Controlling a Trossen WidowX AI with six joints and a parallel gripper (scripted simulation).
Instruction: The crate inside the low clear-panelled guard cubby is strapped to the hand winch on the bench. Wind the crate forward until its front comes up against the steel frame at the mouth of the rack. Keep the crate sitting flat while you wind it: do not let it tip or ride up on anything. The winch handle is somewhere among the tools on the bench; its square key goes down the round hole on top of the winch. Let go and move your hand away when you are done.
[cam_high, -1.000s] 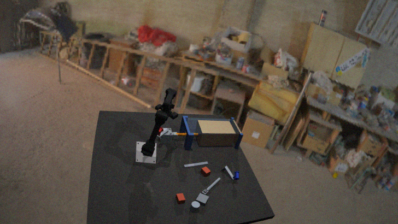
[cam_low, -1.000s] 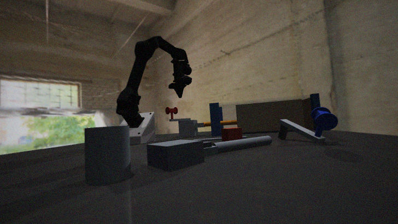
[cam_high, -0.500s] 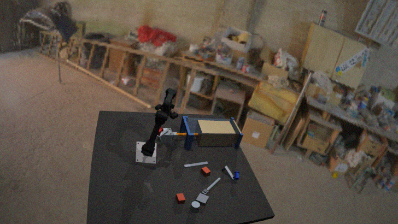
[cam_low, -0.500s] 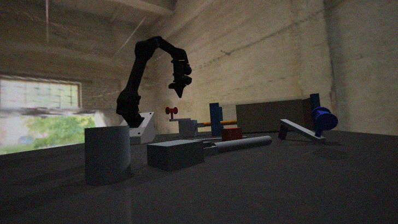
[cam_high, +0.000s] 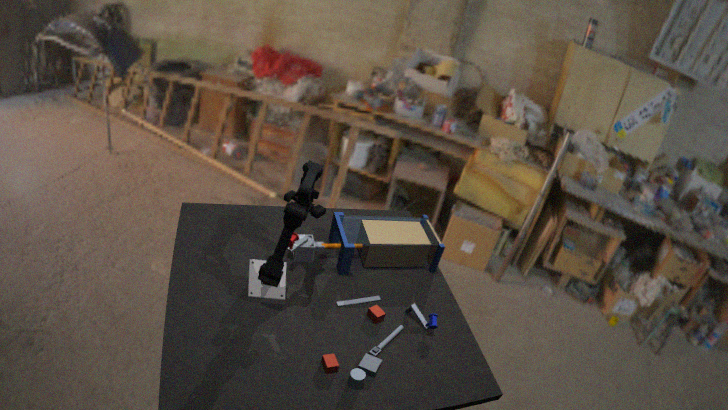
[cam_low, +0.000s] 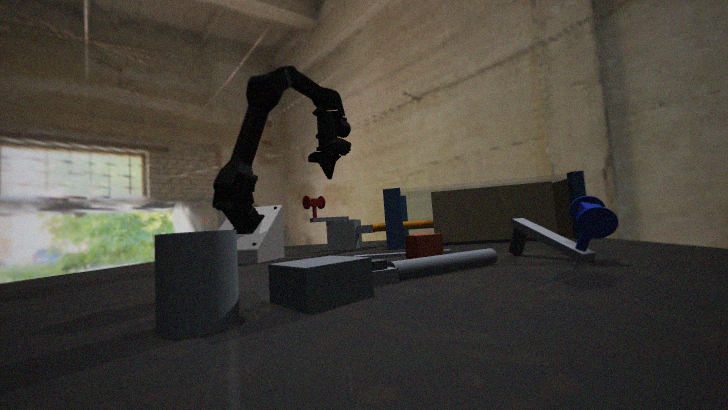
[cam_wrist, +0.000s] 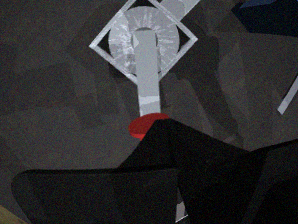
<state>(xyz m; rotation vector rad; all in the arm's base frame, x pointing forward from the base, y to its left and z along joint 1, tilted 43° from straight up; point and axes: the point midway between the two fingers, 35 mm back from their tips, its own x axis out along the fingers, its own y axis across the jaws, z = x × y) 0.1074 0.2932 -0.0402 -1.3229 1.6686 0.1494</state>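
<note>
Now: the red knob 90 mm below my gripper tip, 50 mm to the right of it and 30 mm behind it. Round my gripper tip: grey winch: 190 mm below, 20 mm to the left, 10 mm ahead; grey bar: 270 mm ahead, 240 mm to the right, 220 mm below; clear-panelled cubby: 430 mm ahead, 110 mm below, 90 mm to the left.
</note>
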